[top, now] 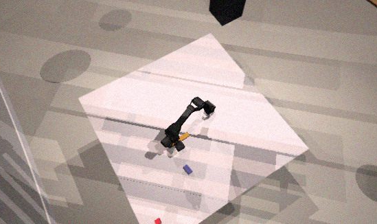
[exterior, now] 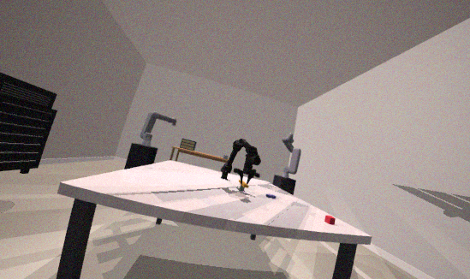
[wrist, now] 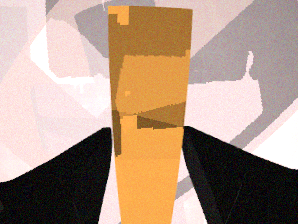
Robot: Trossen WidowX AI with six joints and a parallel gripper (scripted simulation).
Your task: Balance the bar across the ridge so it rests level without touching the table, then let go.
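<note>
My gripper tip is now 30 mm past the bar. The rest, counted from my gripper tip: red block: 360 mm ahead, 390 mm to the left, 30 mm below; then blue block: 20 mm ahead, 210 mm to the left, 40 mm below.
</note>
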